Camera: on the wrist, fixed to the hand. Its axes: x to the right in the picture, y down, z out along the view.
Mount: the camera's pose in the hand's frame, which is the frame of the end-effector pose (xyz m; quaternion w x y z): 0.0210 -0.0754 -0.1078 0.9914 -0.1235 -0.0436 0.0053
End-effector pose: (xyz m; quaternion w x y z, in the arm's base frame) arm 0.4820 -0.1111 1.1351 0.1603 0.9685 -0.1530 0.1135
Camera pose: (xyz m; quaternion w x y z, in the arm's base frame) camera 0.5082 -0.0113 1.2194 0.2713 0.9445 -0.1778 0.0523
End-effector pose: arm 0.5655 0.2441 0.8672 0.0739 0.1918 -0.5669 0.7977
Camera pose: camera 0.5476 0.3687 0.9109 0.0680 0.2128 -0.6648 0.7129
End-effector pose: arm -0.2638 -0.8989 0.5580 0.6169 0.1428 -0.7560 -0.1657
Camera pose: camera -0.1614 -0.9839 0.5642 0.5971 0.0542 -0.7567 -0.2606
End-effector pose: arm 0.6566 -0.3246 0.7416 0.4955 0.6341 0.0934 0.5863
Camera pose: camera 0.6075 -0.2169 0.6804 0.5705 0.5935 -0.0048 0.5677
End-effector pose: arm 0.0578 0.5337 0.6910 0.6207 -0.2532 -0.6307 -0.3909
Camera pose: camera 0.0581 0.4005 0.6899 0.5587 -0.3481 -0.6027 -0.4511
